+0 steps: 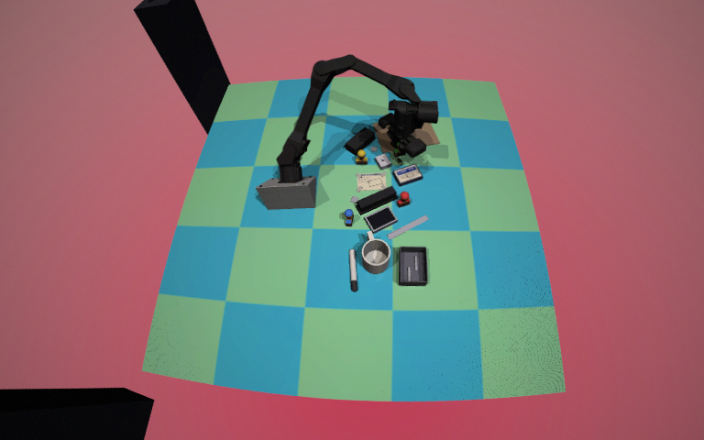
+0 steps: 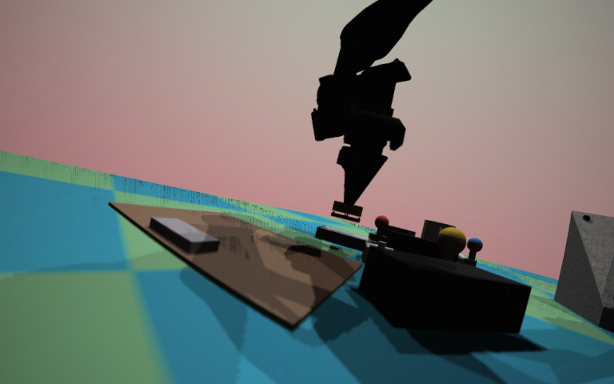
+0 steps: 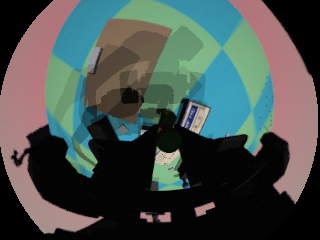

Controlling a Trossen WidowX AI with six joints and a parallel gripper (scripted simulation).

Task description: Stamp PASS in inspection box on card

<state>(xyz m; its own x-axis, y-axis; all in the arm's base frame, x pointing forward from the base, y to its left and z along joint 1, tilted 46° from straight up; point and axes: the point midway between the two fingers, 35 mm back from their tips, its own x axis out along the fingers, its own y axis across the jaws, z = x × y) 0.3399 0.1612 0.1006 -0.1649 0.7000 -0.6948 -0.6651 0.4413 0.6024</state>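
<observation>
The green stamp lies right at my gripper tip. Also, from my gripper tip: yellow-knobbed stamp (13 cm behind, 2 cm to the right, 4 cm below); then blue-and-white tin (4 cm ahead, 6 cm to the right, 5 cm below); then grey cube (6 cm behind, 2 cm to the right, 5 cm below).
</observation>
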